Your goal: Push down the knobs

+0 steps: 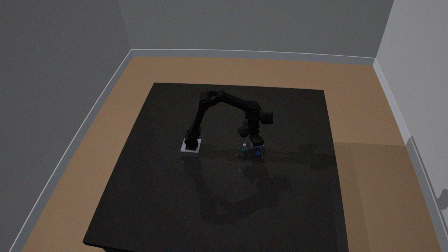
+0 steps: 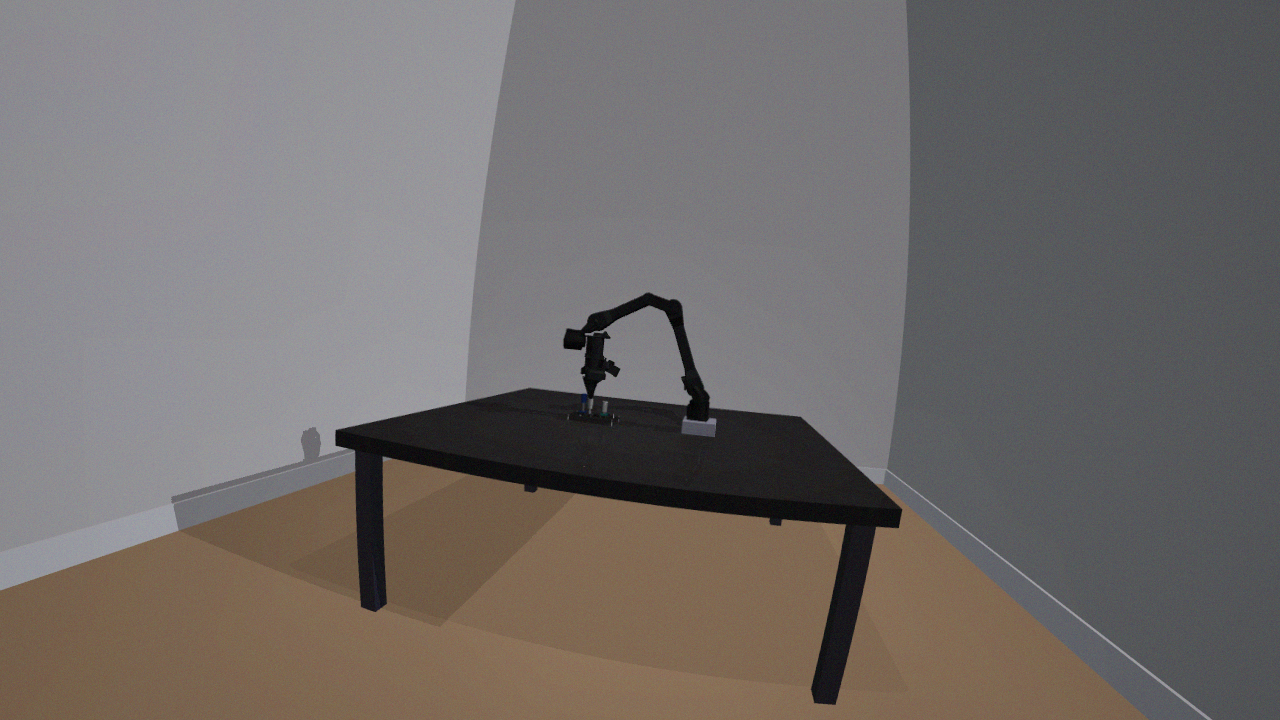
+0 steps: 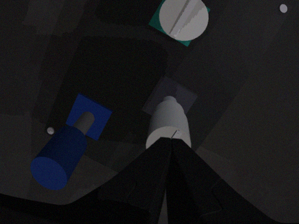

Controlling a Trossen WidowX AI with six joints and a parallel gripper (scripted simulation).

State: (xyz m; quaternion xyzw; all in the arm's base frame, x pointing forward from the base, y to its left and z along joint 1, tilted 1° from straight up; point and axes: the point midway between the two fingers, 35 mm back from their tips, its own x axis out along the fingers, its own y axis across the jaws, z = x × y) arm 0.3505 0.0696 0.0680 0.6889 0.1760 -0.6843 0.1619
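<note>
Now: gripper tip 1 cm above the white knob.
</note>
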